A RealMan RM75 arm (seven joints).
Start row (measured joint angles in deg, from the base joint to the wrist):
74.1 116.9 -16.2 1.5 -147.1 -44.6 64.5
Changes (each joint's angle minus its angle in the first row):
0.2 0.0 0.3 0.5 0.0 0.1 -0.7
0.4 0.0 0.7 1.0 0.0 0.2 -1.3
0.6 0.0 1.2 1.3 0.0 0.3 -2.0
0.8 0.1 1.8 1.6 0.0 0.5 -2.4
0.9 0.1 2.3 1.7 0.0 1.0 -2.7
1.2 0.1 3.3 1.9 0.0 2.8 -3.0
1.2 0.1 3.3 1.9 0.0 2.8 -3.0
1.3 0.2 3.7 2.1 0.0 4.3 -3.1
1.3 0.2 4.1 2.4 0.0 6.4 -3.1
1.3 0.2 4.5 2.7 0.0 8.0 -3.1
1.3 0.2 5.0 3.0 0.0 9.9 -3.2
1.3 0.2 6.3 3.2 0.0 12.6 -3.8
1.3 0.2 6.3 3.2 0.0 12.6 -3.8
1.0 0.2 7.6 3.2 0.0 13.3 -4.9
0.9 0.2 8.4 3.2 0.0 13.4 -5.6
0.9 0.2 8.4 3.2 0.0 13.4 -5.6
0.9 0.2 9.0 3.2 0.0 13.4 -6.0
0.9 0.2 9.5 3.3 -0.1 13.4 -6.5
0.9 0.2 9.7 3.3 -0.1 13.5 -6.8
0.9 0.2 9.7 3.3 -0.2 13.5 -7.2
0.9 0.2 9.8 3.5 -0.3 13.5 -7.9
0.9 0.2 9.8 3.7 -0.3 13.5 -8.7
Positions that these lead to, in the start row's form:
74.3 116.9 -15.9 2.0 -147.1 -44.5 63.8
74.5 116.9 -15.5 2.5 -147.1 -44.4 63.2
74.7 116.9 -15.0 2.8 -147.1 -44.3 62.5
74.9 117.0 -14.4 3.1 -147.1 -44.1 62.1
75.0 117.0 -13.9 3.2 -147.1 -43.6 61.8
75.3 117.0 -12.9 3.4 -147.1 -41.8 61.5
75.3 117.0 -12.9 3.4 -147.1 -41.8 61.5
75.4 117.1 -12.5 3.6 -147.1 -40.3 61.4
75.4 117.1 -12.1 3.9 -147.1 -38.2 61.4
75.4 117.1 -11.7 4.2 -147.1 -36.6 61.4
75.4 117.1 -11.2 4.5 -147.1 -34.7 61.3
75.4 117.1 -9.9 4.7 -147.1 -32.0 60.7
75.4 117.1 -9.9 4.7 -147.1 -32.0 60.7
75.1 117.1 -8.6 4.7 -147.1 -31.3 59.6
75.0 117.1 -7.8 4.7 -147.1 -31.2 58.9
75.0 117.1 -7.8 4.7 -147.1 -31.2 58.9
75.0 117.1 -7.2 4.7 -147.1 -31.2 58.5
75.0 117.1 -6.7 4.8 -147.2 -31.2 58.0
75.0 117.1 -6.5 4.8 -147.2 -31.1 57.7
75.0 117.1 -6.5 4.8 -147.3 -31.1 57.3
75.0 117.1 -6.4 5.0 -147.4 -31.1 56.6
75.0 117.1 -6.4 5.2 -147.4 -31.1 55.8

